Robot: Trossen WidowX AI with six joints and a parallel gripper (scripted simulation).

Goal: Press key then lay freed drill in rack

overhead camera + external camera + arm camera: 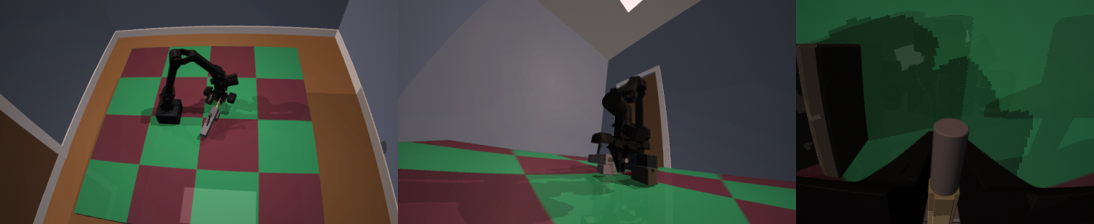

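My gripper tip is now 60 mm past the dark rack and 40 mm to the right of it. Also, from my gripper tip: key (60 mm behind, 150 mm to the right, 60 mm above); then grey holder block (60 mm behind, 140 mm to the right, 10 mm above); then drill (20 mm behind, 30 mm to the right, 30 mm above).
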